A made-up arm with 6 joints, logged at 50 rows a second.
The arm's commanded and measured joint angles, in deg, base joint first. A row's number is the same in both.
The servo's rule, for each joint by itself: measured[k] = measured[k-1] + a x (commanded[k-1-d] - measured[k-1]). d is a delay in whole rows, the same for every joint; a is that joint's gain. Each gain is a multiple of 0.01, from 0.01 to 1. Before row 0 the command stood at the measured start. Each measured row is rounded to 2 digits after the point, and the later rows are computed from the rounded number. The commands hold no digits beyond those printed.
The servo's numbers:
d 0
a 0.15 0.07 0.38 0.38 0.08 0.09
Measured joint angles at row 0: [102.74, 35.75, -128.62, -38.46, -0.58, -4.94]
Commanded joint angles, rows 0 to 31: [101.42, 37.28, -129.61, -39.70, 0.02, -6.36]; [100.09, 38.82, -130.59, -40.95, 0.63, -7.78]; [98.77, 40.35, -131.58, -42.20, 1.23, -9.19]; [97.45, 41.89, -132.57, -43.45, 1.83, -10.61]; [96.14, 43.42, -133.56, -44.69, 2.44, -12.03]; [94.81, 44.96, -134.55, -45.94, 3.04, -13.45]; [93.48, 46.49, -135.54, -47.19, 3.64, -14.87]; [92.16, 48.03, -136.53, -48.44, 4.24, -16.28]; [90.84, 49.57, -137.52, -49.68, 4.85, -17.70]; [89.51, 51.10, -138.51, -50.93, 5.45, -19.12]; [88.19, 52.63, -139.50, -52.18, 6.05, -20.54]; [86.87, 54.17, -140.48, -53.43, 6.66, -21.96]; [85.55, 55.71, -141.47, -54.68, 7.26, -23.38]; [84.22, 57.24, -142.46, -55.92, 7.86, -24.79]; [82.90, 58.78, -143.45, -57.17, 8.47, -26.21]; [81.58, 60.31, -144.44, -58.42, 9.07, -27.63]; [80.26, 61.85, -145.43, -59.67, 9.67, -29.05]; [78.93, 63.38, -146.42, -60.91, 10.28, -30.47]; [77.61, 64.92, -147.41, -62.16, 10.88, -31.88]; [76.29, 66.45, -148.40, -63.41, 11.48, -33.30]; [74.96, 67.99, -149.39, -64.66, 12.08, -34.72]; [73.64, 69.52, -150.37, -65.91, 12.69, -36.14]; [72.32, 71.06, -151.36, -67.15, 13.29, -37.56]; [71.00, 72.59, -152.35, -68.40, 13.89, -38.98]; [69.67, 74.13, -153.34, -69.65, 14.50, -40.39]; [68.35, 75.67, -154.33, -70.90, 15.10, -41.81]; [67.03, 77.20, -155.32, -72.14, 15.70, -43.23]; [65.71, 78.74, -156.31, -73.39, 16.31, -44.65]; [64.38, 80.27, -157.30, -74.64, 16.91, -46.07]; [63.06, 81.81, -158.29, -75.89, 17.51, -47.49]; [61.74, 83.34, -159.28, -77.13, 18.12, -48.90]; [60.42, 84.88, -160.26, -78.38, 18.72, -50.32]
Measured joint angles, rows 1 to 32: [102.54, 35.86, -129.00, -38.93, -0.53, -5.07]; [102.17, 36.07, -129.60, -39.70, -0.44, -5.31]; [101.66, 36.37, -130.35, -40.65, -0.31, -5.66]; [101.03, 36.76, -131.19, -41.71, -0.14, -6.11]; [100.30, 37.23, -132.09, -42.84, 0.07, -6.64]; [99.48, 37.77, -133.02, -44.02, 0.31, -7.25]; [98.58, 38.38, -133.98, -45.22, 0.58, -7.94]; [97.62, 39.06, -134.95, -46.44, 0.87, -8.69]; [96.60, 39.80, -135.93, -47.67, 1.19, -9.50]; [95.54, 40.59, -136.91, -48.91, 1.53, -10.37]; [94.44, 41.43, -137.89, -50.15, 1.89, -11.29]; [93.30, 42.32, -138.87, -51.40, 2.27, -12.25]; [92.14, 43.26, -139.86, -52.65, 2.67, -13.25]; [90.95, 44.24, -140.85, -53.89, 3.09, -14.29]; [89.74, 45.26, -141.84, -55.14, 3.52, -15.36]; [88.52, 46.31, -142.83, -56.39, 3.96, -16.46]; [87.28, 47.40, -143.82, -57.64, 4.42, -17.59]; [86.03, 48.52, -144.81, -58.88, 4.89, -18.75]; [84.77, 49.67, -145.80, -60.13, 5.37, -19.93]; [83.50, 50.84, -146.79, -61.38, 5.86, -21.13]; [82.22, 52.04, -147.78, -62.63, 6.36, -22.35]; [80.93, 53.26, -148.76, -63.88, 6.87, -23.59]; [79.64, 54.51, -149.75, -65.12, 7.38, -24.85]; [78.34, 55.78, -150.74, -66.37, 7.90, -26.12]; [77.04, 57.06, -151.73, -67.62, 8.43, -27.40]; [75.74, 58.36, -152.72, -68.87, 8.96, -28.70]; [74.43, 59.68, -153.71, -70.11, 9.50, -30.01]; [73.12, 61.01, -154.70, -71.36, 10.04, -31.33]; [71.81, 62.36, -155.69, -72.61, 10.59, -32.66]; [70.50, 63.72, -156.68, -73.86, 11.14, -33.99]; [69.19, 65.09, -157.67, -75.10, 11.70, -35.33]; [67.87, 66.48, -158.65, -76.35, 12.26, -36.68]
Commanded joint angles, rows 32 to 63: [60.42, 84.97, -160.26, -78.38, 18.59, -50.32]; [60.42, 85.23, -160.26, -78.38, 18.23, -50.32]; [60.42, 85.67, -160.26, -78.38, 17.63, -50.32]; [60.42, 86.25, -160.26, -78.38, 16.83, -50.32]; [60.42, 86.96, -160.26, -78.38, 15.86, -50.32]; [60.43, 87.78, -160.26, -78.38, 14.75, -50.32]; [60.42, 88.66, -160.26, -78.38, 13.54, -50.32]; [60.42, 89.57, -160.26, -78.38, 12.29, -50.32]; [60.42, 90.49, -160.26, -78.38, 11.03, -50.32]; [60.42, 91.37, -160.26, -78.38, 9.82, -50.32]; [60.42, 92.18, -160.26, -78.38, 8.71, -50.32]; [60.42, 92.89, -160.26, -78.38, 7.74, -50.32]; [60.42, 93.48, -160.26, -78.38, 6.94, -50.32]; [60.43, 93.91, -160.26, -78.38, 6.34, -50.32]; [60.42, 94.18, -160.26, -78.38, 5.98, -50.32]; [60.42, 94.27, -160.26, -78.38, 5.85, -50.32]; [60.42, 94.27, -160.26, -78.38, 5.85, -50.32]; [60.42, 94.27, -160.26, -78.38, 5.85, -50.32]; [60.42, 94.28, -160.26, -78.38, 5.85, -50.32]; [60.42, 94.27, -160.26, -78.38, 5.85, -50.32]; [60.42, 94.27, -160.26, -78.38, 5.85, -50.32]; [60.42, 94.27, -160.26, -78.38, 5.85, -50.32]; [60.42, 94.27, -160.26, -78.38, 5.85, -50.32]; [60.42, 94.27, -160.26, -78.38, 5.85, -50.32]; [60.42, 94.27, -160.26, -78.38, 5.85, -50.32]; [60.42, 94.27, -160.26, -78.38, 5.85, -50.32]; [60.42, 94.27, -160.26, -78.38, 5.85, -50.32]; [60.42, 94.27, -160.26, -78.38, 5.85, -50.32]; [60.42, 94.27, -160.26, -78.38, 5.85, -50.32]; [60.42, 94.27, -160.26, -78.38, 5.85, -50.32]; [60.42, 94.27, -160.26, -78.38, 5.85, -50.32]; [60.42, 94.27, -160.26, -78.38, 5.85, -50.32]
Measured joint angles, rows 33 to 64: [66.75, 67.77, -159.26, -77.12, 12.77, -37.91]; [65.80, 68.99, -159.64, -77.60, 13.21, -39.03]; [64.99, 70.16, -159.88, -77.90, 13.56, -40.05]; [64.30, 71.29, -160.02, -78.08, 13.82, -40.97]; [63.72, 72.39, -160.11, -78.19, 13.98, -41.81]; [63.23, 73.47, -160.17, -78.26, 14.04, -42.58]; [62.81, 74.53, -160.20, -78.31, 14.00, -43.28]; [62.45, 75.58, -160.22, -78.34, 13.86, -43.91]; [62.15, 76.62, -160.24, -78.36, 13.63, -44.49]; [61.89, 77.65, -160.25, -78.37, 13.33, -45.01]; [61.67, 78.67, -160.25, -78.37, 12.96, -45.49]; [61.48, 79.67, -160.25, -78.37, 12.54, -45.92]; [61.32, 80.64, -160.25, -78.37, 12.09, -46.32]; [61.19, 81.57, -160.25, -78.37, 11.63, -46.68]; [61.07, 82.45, -160.25, -78.37, 11.18, -47.01]; [60.97, 83.28, -160.25, -78.37, 10.75, -47.31]; [60.89, 84.05, -160.25, -78.37, 10.36, -47.58]; [60.82, 84.77, -160.25, -78.37, 10.00, -47.83]; [60.76, 85.44, -160.25, -78.37, 9.67, -48.05]; [60.71, 86.06, -160.25, -78.37, 9.36, -48.25]; [60.67, 86.63, -160.25, -78.37, 9.08, -48.44]; [60.63, 87.16, -160.25, -78.37, 8.82, -48.61]; [60.60, 87.66, -160.25, -78.37, 8.58, -48.76]; [60.57, 88.12, -160.25, -78.37, 8.36, -48.90]; [60.55, 88.55, -160.25, -78.37, 8.16, -49.03]; [60.53, 88.95, -160.25, -78.37, 7.98, -49.15]; [60.51, 89.32, -160.25, -78.37, 7.81, -49.26]; [60.50, 89.67, -160.25, -78.37, 7.65, -49.36]; [60.49, 89.99, -160.25, -78.37, 7.51, -49.45]; [60.48, 90.29, -160.25, -78.37, 7.38, -49.53]; [60.47, 90.57, -160.25, -78.37, 7.26, -49.60]; [60.46, 90.83, -160.25, -78.37, 7.15, -49.66]
